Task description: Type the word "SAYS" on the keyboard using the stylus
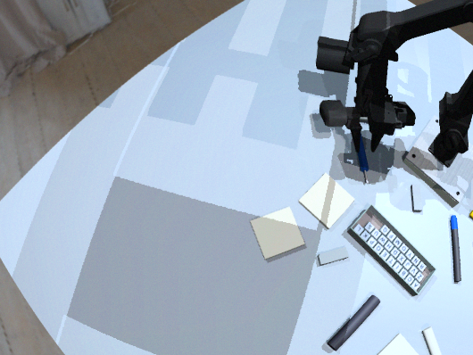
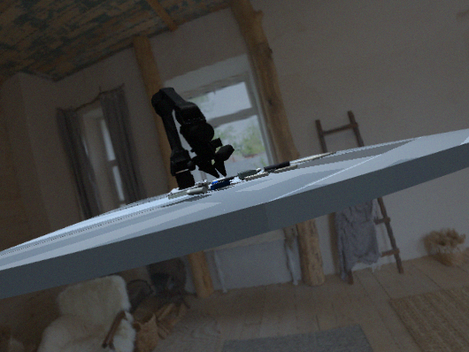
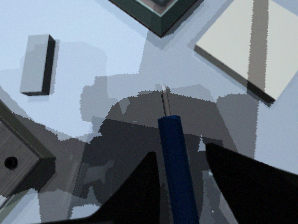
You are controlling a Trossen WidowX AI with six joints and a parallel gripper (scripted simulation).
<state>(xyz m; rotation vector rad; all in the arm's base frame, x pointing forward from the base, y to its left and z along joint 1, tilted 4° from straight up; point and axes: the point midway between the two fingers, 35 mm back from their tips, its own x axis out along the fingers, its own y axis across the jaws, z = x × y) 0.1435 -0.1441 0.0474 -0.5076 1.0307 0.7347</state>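
My gripper tip is now 3 cm above the stylus, 1 cm to the right of it and 1 cm short of it. The rest, counted from my gripper tip: stylus tip (4 cm to the left, 3 cm below, 3 cm ahead); then dark cylinder (26 cm ahead, 21 cm to the left, 2 cm below); then grey eraser (19 cm ahead, 9 cm to the left, 3 cm below).
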